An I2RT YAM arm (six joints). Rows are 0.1 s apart.
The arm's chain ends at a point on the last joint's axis. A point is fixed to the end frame.
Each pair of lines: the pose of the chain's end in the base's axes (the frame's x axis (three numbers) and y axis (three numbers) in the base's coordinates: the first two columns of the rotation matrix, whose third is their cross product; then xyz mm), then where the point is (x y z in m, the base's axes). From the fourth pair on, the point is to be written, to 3 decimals.
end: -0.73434 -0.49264 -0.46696 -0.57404 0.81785 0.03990 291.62 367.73 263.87
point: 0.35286 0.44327 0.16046
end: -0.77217 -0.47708 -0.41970 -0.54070 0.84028 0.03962 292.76 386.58 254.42
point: 0.35216 0.45668 0.14622
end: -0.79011 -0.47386 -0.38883 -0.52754 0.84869 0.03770 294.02 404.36 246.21
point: 0.35138 0.47147 0.13505
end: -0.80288 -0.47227 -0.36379 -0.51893 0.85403 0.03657 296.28 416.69 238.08
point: 0.352 0.482 0.125
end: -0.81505 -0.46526 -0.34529 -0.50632 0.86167 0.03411 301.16 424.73 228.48
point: 0.356 0.487 0.113
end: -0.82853 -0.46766 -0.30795 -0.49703 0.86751 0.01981 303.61 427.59 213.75
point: 0.356 0.486 0.095
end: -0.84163 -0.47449 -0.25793 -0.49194 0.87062 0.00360 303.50 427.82 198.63
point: 0.351 0.481 0.076
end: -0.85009 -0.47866 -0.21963 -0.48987 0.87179 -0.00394 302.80 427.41 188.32
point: 0.347 0.477 0.063
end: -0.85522 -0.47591 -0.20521 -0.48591 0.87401 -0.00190 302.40 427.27 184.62
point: 0.345 0.476 0.058
